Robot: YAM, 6 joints.
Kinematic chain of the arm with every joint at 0, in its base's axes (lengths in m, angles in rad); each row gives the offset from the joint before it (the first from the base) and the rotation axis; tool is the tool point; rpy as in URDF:
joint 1: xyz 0 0 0.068 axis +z
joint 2: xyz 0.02 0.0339 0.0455 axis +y
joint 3: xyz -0.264 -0.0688 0 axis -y
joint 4: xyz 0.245 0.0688 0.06 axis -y
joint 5: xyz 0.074 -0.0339 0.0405 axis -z
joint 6: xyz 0.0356 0 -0.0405 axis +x
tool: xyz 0 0 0 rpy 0 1.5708 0
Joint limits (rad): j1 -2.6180..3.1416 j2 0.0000..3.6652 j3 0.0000..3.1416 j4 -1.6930..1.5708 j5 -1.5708..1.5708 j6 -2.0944..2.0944
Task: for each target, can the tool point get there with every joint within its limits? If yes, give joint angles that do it. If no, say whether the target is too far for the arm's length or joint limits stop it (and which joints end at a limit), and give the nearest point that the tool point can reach.
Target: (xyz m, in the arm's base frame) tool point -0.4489 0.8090 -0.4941
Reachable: no: too far | nearest point -0.2643 0.4762 -0.2266 | short by 0.465 m
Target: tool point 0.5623 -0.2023 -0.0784
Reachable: yes | joints -0.3156 3.2332 2.4619 0.3799 0.5229 1.3985
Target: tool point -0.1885 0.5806 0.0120
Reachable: yes | joints 1.8732 2.9859 2.2676 0.4737 -0.1991 -0.2808
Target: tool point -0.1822 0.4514 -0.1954
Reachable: yes | joints 1.9153 3.2767 2.2907 -0.3961 -0.5653 0.7686
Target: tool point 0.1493 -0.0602 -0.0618
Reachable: yes | joints -0.1705 2.5690 0.3782 0.7269 1.2697 1.0465
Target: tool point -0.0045 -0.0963 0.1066
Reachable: yes | joints -1.5750 1.7207 0.4624 -1.3745 0.1154 -1.1907
